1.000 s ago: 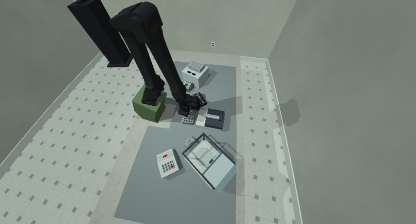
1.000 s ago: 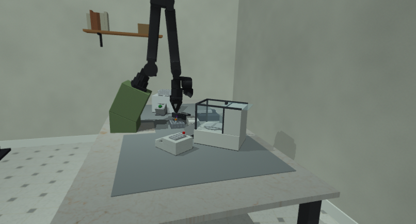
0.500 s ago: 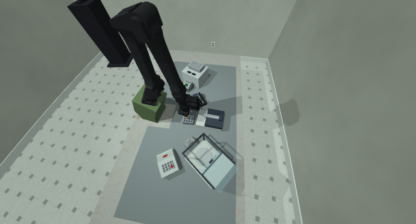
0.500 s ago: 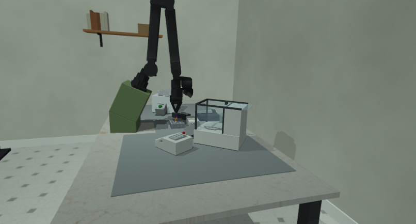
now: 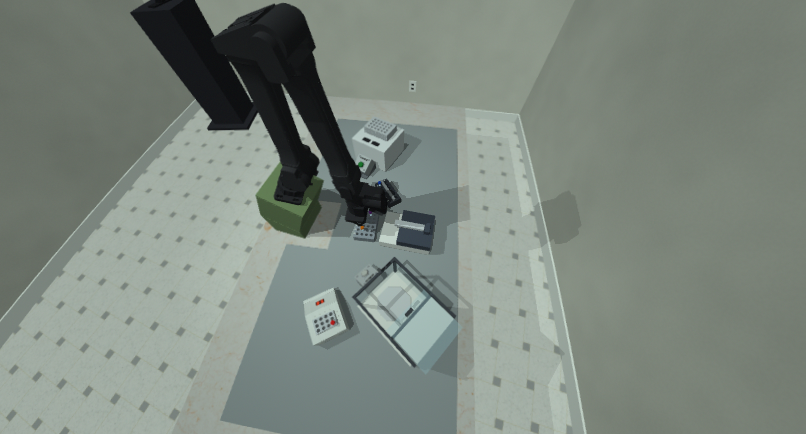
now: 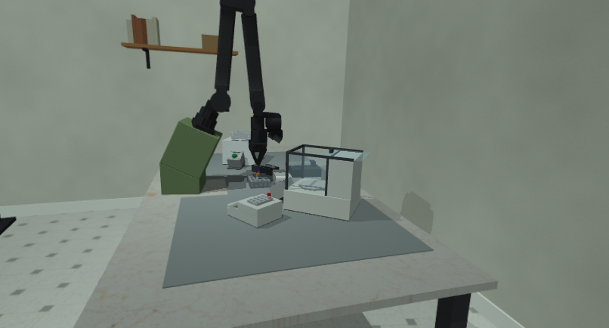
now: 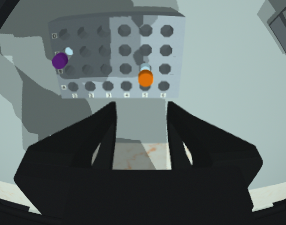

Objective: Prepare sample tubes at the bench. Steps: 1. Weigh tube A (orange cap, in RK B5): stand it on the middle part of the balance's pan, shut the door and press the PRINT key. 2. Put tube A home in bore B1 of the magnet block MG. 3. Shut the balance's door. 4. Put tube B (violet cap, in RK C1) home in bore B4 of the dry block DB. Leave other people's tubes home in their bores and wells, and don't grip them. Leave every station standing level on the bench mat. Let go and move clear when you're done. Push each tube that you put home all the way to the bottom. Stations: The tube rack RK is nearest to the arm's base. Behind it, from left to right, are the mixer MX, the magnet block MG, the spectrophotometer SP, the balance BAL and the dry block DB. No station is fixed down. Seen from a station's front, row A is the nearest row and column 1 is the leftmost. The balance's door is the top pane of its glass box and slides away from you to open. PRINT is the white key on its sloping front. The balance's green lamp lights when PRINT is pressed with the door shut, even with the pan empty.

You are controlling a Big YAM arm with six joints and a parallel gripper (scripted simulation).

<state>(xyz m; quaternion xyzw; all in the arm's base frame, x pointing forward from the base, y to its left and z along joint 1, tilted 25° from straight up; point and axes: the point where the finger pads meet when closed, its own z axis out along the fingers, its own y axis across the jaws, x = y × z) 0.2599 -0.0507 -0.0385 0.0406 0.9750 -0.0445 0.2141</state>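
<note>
My hand is 10 mm short of the tube rack RK, 20 mm to the right of it and 90 mm above it. Also, from my hand: magnet block MG: 90 mm ahead, 190 mm to the left, 80 mm below; then spectrophotometer SP: 180 mm ahead, 10 mm to the right, 40 mm below; then tube B: 30 mm ahead, 70 mm to the left, 80 mm below.
</note>
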